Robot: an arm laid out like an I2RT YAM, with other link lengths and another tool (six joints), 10 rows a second.
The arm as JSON. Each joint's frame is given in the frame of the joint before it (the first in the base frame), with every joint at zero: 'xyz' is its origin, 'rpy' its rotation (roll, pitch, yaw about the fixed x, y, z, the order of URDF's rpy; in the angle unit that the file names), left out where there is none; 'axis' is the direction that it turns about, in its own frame. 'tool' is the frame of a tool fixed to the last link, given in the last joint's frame.
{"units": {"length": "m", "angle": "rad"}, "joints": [
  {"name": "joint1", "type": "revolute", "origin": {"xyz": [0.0, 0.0, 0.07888]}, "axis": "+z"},
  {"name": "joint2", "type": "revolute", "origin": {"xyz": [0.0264, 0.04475, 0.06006], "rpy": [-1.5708, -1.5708, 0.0]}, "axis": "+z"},
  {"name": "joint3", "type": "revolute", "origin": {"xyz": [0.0, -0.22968, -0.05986], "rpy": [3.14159, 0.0, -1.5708]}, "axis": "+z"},
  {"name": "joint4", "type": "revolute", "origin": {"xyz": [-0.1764, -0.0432, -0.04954]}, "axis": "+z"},
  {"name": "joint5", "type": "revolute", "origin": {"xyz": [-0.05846, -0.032, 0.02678], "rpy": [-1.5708, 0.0, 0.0]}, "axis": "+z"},
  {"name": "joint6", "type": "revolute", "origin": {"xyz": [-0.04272, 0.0, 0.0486], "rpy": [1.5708, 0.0, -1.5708]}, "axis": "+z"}
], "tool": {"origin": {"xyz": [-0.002, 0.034, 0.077], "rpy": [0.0, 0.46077, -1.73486]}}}
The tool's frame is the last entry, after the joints.
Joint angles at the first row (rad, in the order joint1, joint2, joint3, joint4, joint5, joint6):
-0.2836 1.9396 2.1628 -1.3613 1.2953 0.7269
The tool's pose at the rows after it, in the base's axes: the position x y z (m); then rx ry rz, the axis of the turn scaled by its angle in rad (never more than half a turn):
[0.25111, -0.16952, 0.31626, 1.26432, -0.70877, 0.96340]
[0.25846, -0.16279, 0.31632, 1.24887, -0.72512, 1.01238]
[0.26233, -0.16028, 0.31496, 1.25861, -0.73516, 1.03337]
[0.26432, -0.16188, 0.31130, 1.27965, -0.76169, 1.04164]
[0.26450, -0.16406, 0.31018, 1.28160, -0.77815, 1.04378]
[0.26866, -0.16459, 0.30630, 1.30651, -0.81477, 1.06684]
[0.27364, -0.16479, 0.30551, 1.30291, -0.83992, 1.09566]
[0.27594, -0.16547, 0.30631, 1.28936, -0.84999, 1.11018]
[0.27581, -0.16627, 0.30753, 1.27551, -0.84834, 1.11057]
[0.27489, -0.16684, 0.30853, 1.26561, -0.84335, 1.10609]
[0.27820, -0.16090, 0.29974, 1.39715, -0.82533, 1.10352]
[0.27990, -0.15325, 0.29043, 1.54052, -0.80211, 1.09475]
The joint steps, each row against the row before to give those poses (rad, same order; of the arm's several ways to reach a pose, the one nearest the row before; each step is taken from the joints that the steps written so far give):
0.0343 0.0000 0.0000 0.0160 0.0313 0.0652
0.0286 0.0004 0.0000 0.0141 0.0019 0.0309
0.0084 0.0000 -0.0004 0.0138 -0.0157 0.0000
-0.0111 0.0015 0.0000 0.0111 -0.0362 -0.0004
-0.0099 0.0000 0.0000 0.0076 -0.0137 0.0008
-0.0087 0.0001 0.0001 0.0205 -0.0481 0.0000
-0.0008 0.0003 -0.0001 0.0310 -0.0183 0.0000
0.0000 0.0000 0.0000 0.0194 0.0015 -0.0004
0.0000 0.0000 0.0000 0.0058 0.0118 -0.0004
0.0000 0.0000 0.0000 -0.0009 0.0119 0.0001
0.0000 0.0000 0.0001 -0.0137 -0.1003 -0.0549
-0.0004 0.0000 -0.0001 -0.0267 -0.1080 -0.0516

